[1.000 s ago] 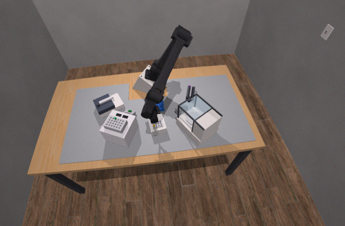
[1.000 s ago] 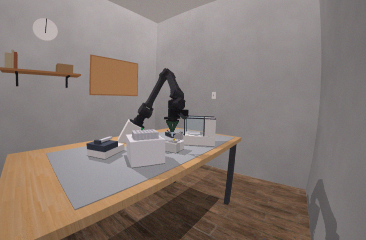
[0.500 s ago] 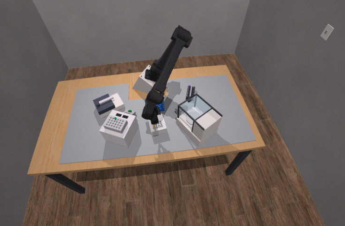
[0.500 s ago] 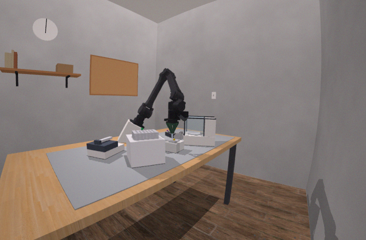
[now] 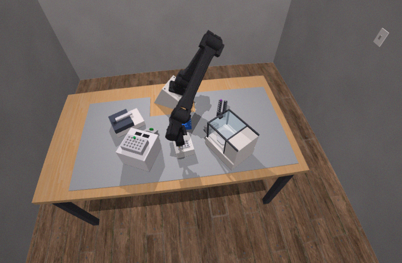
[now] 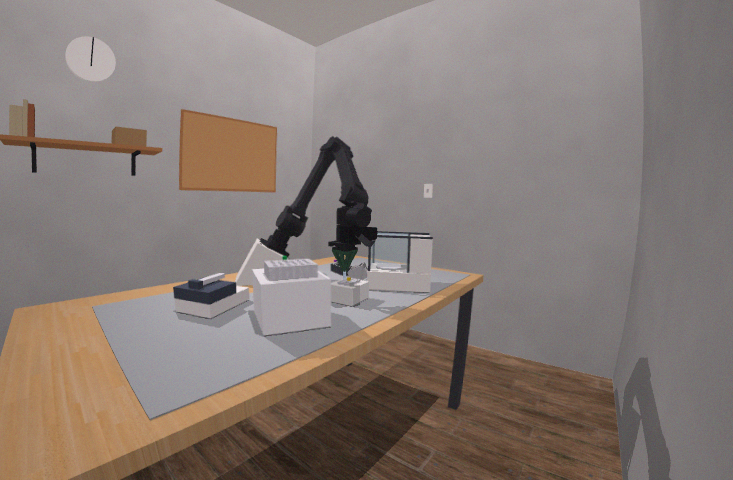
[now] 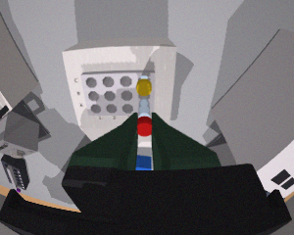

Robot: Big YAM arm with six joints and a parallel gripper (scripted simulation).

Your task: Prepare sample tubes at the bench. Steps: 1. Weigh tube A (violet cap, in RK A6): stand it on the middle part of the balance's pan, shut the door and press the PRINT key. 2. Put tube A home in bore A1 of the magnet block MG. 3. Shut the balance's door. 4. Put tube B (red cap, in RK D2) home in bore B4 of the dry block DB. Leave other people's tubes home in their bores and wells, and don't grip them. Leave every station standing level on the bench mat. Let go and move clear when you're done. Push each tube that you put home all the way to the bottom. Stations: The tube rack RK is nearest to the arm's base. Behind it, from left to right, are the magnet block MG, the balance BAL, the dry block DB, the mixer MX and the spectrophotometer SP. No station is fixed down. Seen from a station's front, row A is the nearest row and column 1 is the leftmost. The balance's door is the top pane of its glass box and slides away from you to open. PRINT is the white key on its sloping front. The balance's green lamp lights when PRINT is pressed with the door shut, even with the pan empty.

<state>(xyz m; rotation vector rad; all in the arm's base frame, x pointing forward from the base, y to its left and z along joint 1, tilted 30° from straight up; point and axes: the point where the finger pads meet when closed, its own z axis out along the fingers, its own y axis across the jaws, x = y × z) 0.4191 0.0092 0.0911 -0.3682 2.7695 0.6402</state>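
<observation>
The yellow-capped tube is 20 mm ahead of my hand, 10 mm to the left of it and 50 mm below it. Also, from my hand: balance door: 80 mm behind, 260 mm to the left, 100 mm above; then dry block: 30 mm behind, 20 mm to the left, 80 mm below; then tube rack: 210 mm behind, 10 mm to the right, 100 mm below.
</observation>
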